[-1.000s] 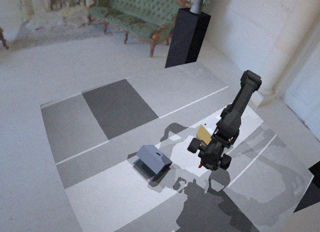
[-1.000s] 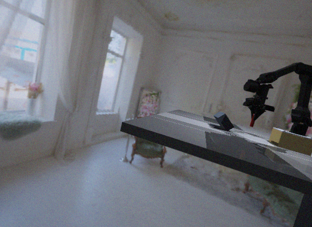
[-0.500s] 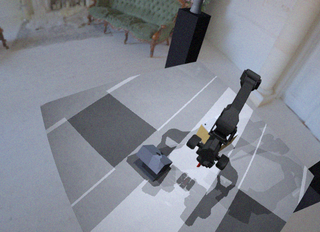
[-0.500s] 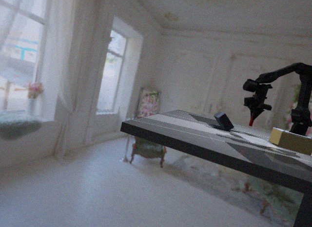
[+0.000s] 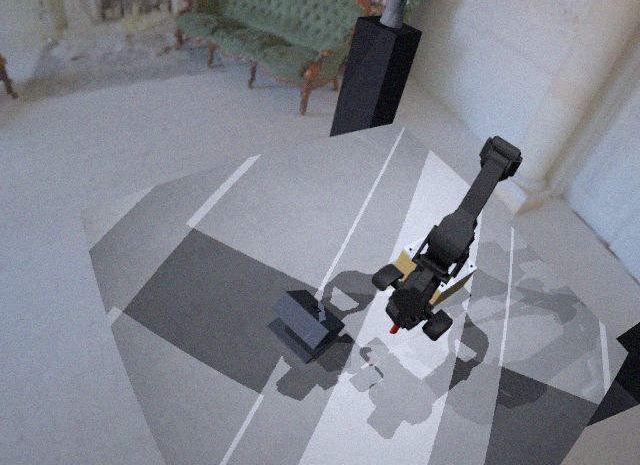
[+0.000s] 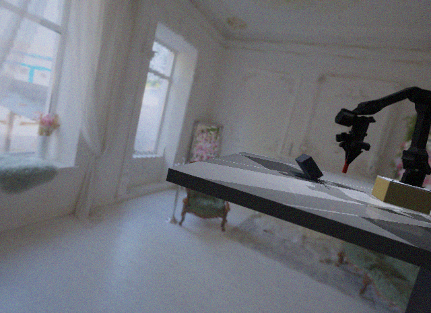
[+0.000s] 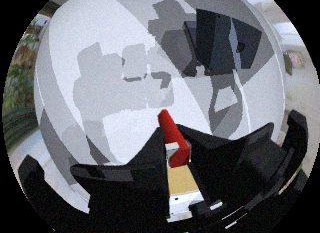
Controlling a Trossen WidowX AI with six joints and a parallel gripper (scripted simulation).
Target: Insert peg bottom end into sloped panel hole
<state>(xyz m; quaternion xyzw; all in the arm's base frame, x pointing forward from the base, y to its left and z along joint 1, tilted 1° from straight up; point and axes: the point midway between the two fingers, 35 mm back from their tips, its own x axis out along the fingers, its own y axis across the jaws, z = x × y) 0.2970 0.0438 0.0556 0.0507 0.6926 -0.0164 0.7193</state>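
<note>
Right now my gripper tip is 16 cm to the left of the panel, 11 cm short of it and 6 cm above it. From my gripper tip the other things lie so: red peg 2 cm above.
</note>
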